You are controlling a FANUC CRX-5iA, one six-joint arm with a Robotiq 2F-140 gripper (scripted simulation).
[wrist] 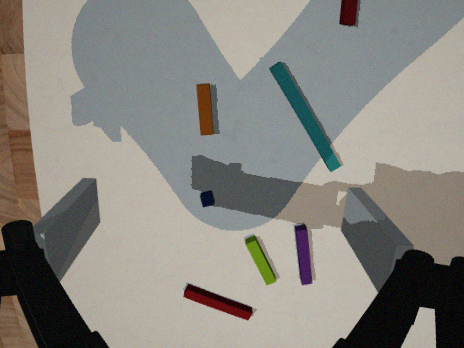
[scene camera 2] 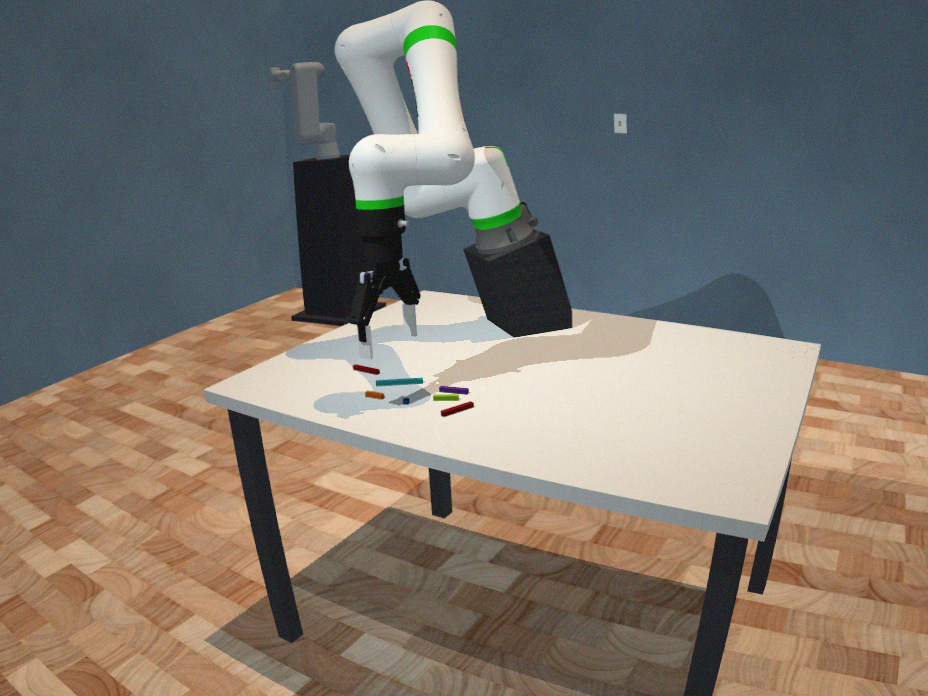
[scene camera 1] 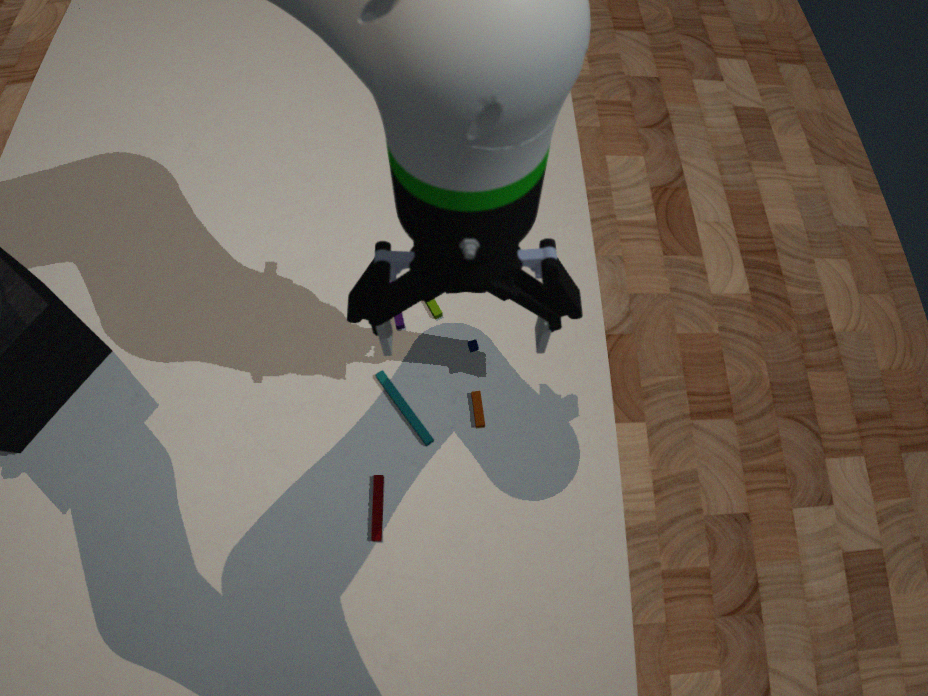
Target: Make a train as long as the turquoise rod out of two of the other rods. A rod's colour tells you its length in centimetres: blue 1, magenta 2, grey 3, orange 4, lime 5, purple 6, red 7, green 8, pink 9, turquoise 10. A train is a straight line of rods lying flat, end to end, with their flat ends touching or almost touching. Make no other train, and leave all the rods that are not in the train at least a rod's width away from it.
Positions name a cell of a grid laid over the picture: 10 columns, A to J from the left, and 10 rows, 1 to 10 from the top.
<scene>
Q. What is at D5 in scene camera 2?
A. My gripper.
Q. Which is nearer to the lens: the purple rod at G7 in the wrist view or the turquoise rod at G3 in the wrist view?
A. The turquoise rod.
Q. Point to a turquoise rod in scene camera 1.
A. E7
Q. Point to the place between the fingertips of my gripper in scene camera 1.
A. F5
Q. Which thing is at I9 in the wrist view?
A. My gripper.
</scene>
